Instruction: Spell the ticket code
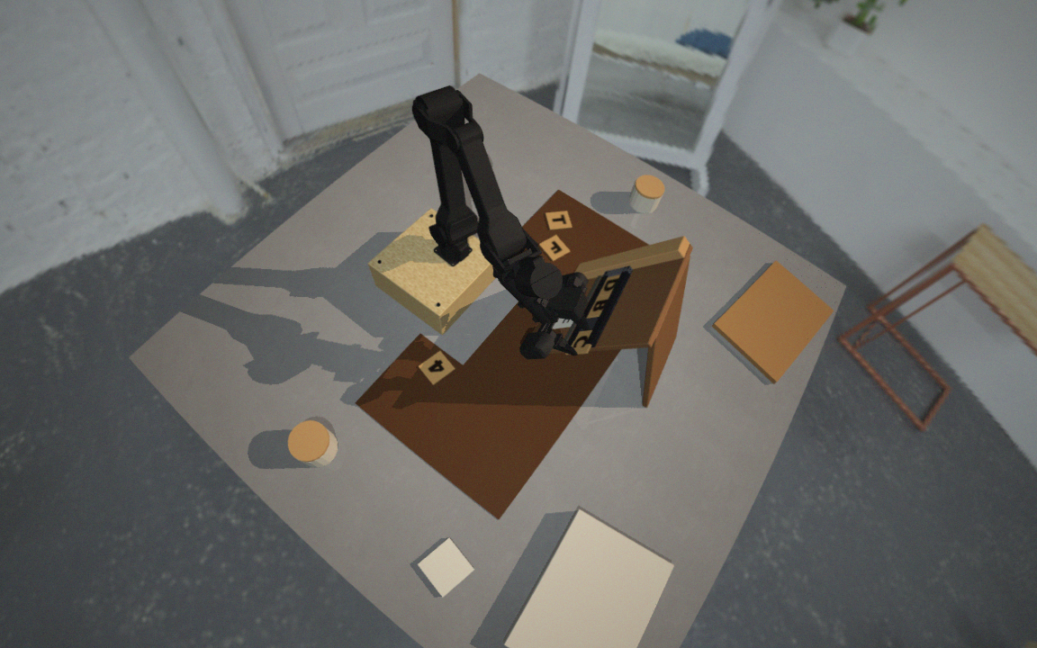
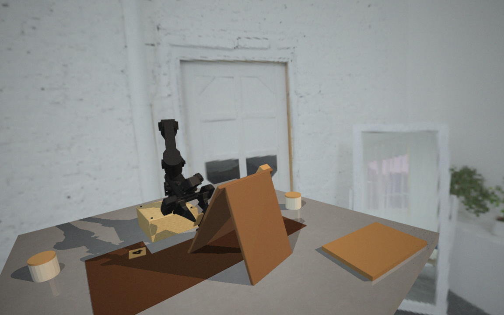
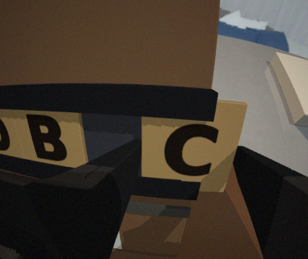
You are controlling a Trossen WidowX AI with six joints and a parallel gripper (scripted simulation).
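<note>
The white ticket lies 70 mm behind my gripper tip, 80 mm to the left of it and 80 mm below it. Also, from my gripper tip: brown mat: 160 mm behind, 20 mm to the left, 160 mm below; D tile: 30 mm behind, 140 mm to the left; C tile: right at my gripper tip.
</note>
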